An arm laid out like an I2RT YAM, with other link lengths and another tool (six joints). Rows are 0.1 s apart.
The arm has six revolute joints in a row. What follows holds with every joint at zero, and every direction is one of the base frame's.
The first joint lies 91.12 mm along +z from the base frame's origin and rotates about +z.
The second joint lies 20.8 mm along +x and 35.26 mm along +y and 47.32 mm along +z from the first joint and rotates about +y.
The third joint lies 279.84 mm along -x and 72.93 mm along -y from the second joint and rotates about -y.
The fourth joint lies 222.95 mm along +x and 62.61 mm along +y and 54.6 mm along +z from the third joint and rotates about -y.
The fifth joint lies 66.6 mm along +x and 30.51 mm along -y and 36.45 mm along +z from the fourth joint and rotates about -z.
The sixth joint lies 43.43 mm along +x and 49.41 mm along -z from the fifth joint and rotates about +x.
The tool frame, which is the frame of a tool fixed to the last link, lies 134 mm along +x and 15 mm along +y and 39 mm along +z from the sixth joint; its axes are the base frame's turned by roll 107.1, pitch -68.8 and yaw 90 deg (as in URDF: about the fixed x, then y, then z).
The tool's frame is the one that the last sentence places.
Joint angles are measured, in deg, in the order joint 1, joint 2, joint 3, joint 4, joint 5, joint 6. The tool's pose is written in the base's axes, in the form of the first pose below.
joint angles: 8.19 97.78 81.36 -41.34 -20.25 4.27
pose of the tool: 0.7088, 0.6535, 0.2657, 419.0; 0.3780, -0.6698, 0.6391, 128.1; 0.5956, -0.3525, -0.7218, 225.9; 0, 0, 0, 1
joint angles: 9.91 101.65 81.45 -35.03 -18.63 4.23
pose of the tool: 0.6740, 0.6792, 0.2905, 441.7; 0.3985, -0.6654, 0.6312, 140.7; 0.6220, -0.3097, -0.7191, 212.5; 0, 0, 0, 1
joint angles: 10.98 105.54 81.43 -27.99 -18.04 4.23
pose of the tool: 0.6335, 0.7036, 0.3217, 464.7; 0.4056, -0.6562, 0.6363, 152.2; 0.6589, -0.2726, -0.7011, 200.7; 0, 0, 0, 1
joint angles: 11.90 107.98 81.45 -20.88 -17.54 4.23
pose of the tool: 0.5734, 0.7305, 0.3709, 484.9; 0.4052, -0.6463, 0.6466, 162.9; 0.7120, -0.2205, -0.6666, 201.3; 0, 0, 0, 1
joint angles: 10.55 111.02 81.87 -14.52 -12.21 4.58
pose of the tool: 0.5563, 0.6802, 0.4774, 516.0; 0.3880, -0.7206, 0.5747, 140.4; 0.7349, -0.1345, -0.6647, 194.4; 0, 0, 0, 1
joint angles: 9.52 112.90 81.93 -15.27 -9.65 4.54
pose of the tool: 0.6029, 0.6388, 0.4780, 520.9; 0.3877, -0.7582, 0.5242, 123.7; 0.6973, -0.1307, -0.7047, 174.1; 0, 0, 0, 1
